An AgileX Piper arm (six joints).
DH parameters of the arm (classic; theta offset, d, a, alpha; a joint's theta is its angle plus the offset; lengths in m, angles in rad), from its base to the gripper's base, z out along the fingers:
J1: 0 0.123 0 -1.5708
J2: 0.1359 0 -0.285 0
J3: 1.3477 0 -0.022 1.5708
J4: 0 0.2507 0 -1.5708
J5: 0 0 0 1.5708
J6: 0 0.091 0 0
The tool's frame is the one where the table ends.
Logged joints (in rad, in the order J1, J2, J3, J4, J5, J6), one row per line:
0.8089, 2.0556, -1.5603, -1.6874, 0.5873, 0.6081
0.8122, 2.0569, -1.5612, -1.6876, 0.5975, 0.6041
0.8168, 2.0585, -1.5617, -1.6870, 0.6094, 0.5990
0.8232, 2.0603, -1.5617, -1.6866, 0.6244, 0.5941
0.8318, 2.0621, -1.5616, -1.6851, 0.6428, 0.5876
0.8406, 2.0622, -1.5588, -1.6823, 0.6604, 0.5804
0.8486, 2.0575, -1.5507, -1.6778, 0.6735, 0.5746
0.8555, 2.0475, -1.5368, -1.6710, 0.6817, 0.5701
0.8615, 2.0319, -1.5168, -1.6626, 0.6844, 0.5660
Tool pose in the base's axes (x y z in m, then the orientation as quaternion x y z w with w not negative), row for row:
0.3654, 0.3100, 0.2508, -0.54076, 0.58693, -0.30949, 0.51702
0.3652, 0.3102, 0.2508, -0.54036, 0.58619, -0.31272, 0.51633
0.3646, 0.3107, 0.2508, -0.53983, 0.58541, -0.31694, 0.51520
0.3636, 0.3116, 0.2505, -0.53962, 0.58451, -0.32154, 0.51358
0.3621, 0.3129, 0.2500, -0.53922, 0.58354, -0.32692, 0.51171
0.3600, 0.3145, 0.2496, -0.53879, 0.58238, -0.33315, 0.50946
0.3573, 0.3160, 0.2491, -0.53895, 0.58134, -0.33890, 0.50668
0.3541, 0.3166, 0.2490, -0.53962, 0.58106, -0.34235, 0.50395
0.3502, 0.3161, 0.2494, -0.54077, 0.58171, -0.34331, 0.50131
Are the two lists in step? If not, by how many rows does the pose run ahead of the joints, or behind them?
The pose runs 1 row behind the joints: the pose in row i belongs to the joints in row i - 1.
